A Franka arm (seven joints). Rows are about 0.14 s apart.
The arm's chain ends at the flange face. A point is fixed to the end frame.
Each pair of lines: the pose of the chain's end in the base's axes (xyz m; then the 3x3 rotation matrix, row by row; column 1 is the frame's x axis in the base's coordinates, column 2 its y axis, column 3 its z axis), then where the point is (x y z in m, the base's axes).
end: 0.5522 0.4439 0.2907; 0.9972 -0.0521 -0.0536; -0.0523 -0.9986 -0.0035; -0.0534 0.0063 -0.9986
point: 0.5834 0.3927 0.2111
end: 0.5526 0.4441 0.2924; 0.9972 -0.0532 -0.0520; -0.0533 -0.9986 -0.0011; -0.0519 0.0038 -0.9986
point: 0.5838 0.3931 0.2127
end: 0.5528 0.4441 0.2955; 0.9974 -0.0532 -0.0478; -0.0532 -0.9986 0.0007; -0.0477 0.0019 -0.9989
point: 0.5844 0.3932 0.2159
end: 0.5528 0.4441 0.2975; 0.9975 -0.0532 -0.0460; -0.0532 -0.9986 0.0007; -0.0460 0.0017 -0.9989
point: 0.5845 0.3932 0.2179
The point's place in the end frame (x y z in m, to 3 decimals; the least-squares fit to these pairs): 0.038 0.049 0.078
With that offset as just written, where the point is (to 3 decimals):
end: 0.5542 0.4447 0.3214; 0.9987 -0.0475 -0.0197; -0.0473 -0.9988 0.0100; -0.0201 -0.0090 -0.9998
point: 0.588 0.395 0.242
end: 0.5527 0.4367 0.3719; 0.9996 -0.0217 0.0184; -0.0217 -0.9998 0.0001; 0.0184 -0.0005 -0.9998
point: 0.591 0.387 0.295
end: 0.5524 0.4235 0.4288; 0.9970 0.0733 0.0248; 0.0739 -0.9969 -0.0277; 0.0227 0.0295 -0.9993
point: 0.596 0.375 0.353
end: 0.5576 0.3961 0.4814; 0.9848 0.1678 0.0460; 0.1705 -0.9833 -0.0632; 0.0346 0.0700 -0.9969
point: 0.607 0.349 0.408
